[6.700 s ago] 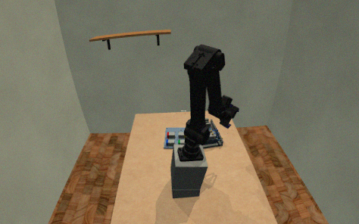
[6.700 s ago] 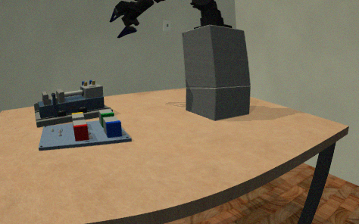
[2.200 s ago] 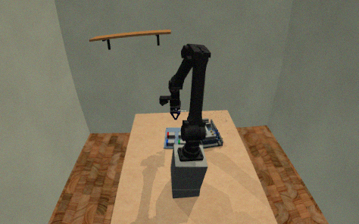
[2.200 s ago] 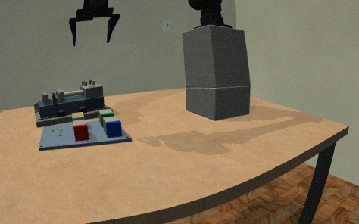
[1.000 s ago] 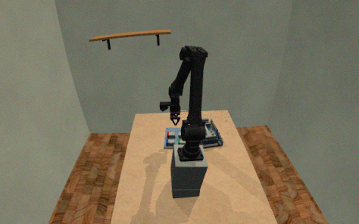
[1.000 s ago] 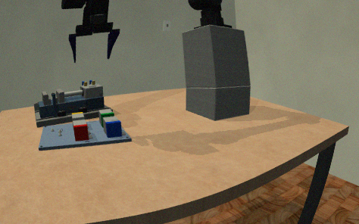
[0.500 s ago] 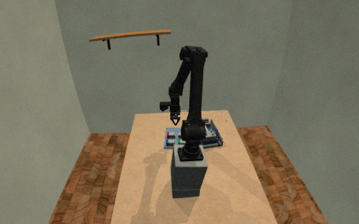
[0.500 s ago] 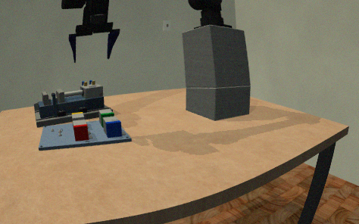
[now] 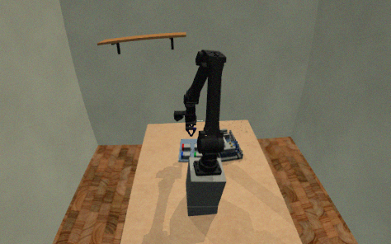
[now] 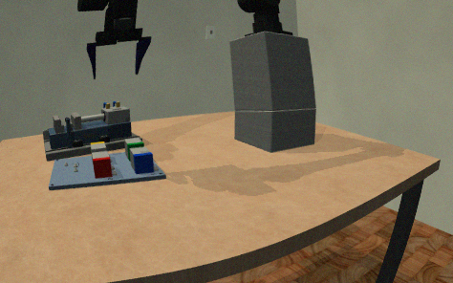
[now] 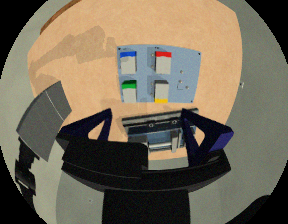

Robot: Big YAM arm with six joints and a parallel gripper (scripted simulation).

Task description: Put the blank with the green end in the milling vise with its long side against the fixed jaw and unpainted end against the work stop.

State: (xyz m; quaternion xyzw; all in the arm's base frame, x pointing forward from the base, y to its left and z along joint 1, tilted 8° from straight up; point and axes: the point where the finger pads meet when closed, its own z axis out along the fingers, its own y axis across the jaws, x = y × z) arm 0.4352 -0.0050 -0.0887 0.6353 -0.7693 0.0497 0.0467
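The green-ended blank lies 60 mm behind my hand, 30 mm to the right of it and 180 mm below it. Round my hand: yellow-ended blank (30 mm ahead, 50 mm to the right, 180 mm below); blue-ended blank (40 mm behind, 50 mm to the left, 180 mm below); red-ended blank (50 mm ahead, 40 mm to the left, 180 mm below).
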